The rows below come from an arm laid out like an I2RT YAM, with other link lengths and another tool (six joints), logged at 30 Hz.
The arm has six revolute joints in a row. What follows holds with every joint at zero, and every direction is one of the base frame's. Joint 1 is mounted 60.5 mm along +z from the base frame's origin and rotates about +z. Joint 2 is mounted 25 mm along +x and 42.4 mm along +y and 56.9 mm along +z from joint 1 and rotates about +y. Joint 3 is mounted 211.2 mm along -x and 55 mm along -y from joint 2 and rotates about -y. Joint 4 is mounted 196 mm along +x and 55 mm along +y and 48 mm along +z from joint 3 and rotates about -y. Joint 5 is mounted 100.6 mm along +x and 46.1 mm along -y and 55.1 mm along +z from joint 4 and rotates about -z. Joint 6 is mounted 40.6 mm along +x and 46.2 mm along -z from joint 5 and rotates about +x. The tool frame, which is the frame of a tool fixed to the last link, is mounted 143 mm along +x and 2 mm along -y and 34 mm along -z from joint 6; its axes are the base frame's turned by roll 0.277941, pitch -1.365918 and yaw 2.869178 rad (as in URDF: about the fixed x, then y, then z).
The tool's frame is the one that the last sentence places.
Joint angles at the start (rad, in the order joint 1, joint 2, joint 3, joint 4, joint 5, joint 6): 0.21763 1.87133 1.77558 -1.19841 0.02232 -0.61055
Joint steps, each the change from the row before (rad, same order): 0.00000 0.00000 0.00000 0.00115 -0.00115 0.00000; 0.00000 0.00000 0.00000 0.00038 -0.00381 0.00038; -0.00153 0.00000 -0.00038 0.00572 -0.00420 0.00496; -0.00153 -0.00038 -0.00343 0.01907 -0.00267 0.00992; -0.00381 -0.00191 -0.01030 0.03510 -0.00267 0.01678; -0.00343 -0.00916 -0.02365 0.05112 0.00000 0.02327
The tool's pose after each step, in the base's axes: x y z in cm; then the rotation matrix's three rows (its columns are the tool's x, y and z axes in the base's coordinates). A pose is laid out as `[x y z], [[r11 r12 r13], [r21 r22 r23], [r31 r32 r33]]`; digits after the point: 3 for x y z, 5 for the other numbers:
[34.588 4.708 7.046], [[0.54301 0.74567 0.38616], [0.74501 -0.63997 0.18816], [0.38743 0.18552 -0.90304]]
[34.585 4.780 7.039], [[0.54267 0.74618 0.38563], [0.74391 -0.64016 0.19182], [0.39000 0.18279 -0.90249]]
[34.712 4.845 7.051], [[0.54485 0.74213 0.39034], [0.73859 -0.64515 0.19564], [0.39702 0.18171 -0.89964]]
[35.120 4.957 7.084], [[0.54648 0.73277 0.40546], [0.72946 -0.65433 0.19937], [0.41140 0.18681 -0.89211]]
[35.794 5.060 7.098], [[0.54974 0.71550 0.43109], [0.71348 -0.67058 0.20314], [0.43443 0.19590 -0.87914]]
[36.591 5.167 7.135], [[0.55211 0.69128 0.46617], [0.69264 -0.69151 0.20511], [0.46415 0.20965 -0.86059]]

